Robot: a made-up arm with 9 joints.
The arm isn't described. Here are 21 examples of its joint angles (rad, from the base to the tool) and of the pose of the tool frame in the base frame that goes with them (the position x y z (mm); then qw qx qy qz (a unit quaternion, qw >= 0)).
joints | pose
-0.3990 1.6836 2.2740 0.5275 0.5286 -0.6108 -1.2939 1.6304 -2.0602 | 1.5 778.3 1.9 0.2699 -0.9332 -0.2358 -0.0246
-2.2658 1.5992 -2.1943 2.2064 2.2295 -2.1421 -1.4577 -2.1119 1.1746 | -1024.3 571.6 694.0 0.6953 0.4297 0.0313 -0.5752
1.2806 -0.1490 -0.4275 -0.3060 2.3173 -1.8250 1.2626 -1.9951 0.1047 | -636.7 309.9 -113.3 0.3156 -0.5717 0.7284 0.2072
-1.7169 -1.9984 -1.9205 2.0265 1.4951 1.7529 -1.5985 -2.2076 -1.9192 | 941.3 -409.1 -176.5 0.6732 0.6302 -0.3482 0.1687
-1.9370 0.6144 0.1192 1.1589 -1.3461 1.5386 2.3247 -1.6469 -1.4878 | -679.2 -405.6 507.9 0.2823 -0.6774 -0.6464 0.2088
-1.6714 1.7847 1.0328 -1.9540 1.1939 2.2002 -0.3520 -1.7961 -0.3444 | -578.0 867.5 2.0 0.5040 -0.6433 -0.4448 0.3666
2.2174 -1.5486 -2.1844 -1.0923 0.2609 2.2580 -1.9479 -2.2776 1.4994 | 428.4 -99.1 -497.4 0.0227 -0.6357 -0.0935 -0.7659
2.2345 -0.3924 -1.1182 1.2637 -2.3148 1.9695 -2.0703 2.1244 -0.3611 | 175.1 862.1 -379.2 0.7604 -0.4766 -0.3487 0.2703
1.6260 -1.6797 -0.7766 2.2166 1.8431 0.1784 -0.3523 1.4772 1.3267 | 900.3 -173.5 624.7 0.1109 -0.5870 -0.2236 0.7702
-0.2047 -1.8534 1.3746 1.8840 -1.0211 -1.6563 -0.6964 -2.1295 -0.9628 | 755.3 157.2 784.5 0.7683 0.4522 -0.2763 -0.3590
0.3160 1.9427 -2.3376 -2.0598 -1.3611 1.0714 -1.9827 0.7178 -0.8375 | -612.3 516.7 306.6 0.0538 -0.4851 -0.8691 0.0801
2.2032 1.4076 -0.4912 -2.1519 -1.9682 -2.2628 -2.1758 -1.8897 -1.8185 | -520.0 -1036.7 -141.1 0.1440 0.6035 -0.7841 -0.0182
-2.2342 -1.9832 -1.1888 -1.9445 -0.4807 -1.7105 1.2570 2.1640 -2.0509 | 705.7 -935.6 203.1 0.6829 -0.0893 0.6977 0.1972
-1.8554 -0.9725 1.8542 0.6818 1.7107 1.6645 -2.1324 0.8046 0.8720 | -458.4 -434.0 1.9 0.7463 0.3809 -0.4673 0.2820
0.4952 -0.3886 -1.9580 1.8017 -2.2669 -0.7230 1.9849 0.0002 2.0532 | 274.8 59.0 1198.7 0.1477 -0.1326 0.7504 0.6305
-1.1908 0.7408 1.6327 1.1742 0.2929 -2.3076 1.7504 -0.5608 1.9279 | -527.6 517.5 419.5 0.3756 0.1364 -0.5003 -0.7681
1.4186 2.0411 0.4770 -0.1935 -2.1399 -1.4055 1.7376 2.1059 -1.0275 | 465.9 -452.8 -75.8 0.1123 0.9507 -0.2671 0.1106
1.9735 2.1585 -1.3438 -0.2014 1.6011 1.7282 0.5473 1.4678 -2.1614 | -306.2 -537.8 -379.2 0.7411 0.3395 -0.0077 -0.5792
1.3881 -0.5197 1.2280 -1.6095 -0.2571 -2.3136 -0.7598 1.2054 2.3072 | -46.4 503.3 260.2 0.5797 0.1327 -0.3429 0.7272
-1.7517 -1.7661 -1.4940 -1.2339 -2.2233 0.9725 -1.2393 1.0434 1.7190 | -293.8 -883.5 573.5 0.4756 0.6187 0.5368 0.3209
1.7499 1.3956 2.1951 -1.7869 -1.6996 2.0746 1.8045 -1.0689 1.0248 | -650.0 -112.7 715.5 0.1888 -0.8353 0.3456 0.3835
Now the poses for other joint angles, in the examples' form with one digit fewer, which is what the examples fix.
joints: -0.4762 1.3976 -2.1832 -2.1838 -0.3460 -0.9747 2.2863 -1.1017 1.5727
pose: -596 -119 491 0.468 0.330 0.186 0.798
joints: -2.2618 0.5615 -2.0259 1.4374 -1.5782 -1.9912 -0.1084 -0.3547 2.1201
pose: -816 359 -396 0.372 0.837 -0.358 -0.183
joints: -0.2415 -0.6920 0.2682 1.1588 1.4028 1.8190 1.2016 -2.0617 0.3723
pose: 119 438 676 0.468 -0.175 -0.678 -0.539
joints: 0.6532 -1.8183 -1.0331 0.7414 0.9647 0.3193 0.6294 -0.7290 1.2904
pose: 111 393 307 0.453 -0.322 0.651 -0.517
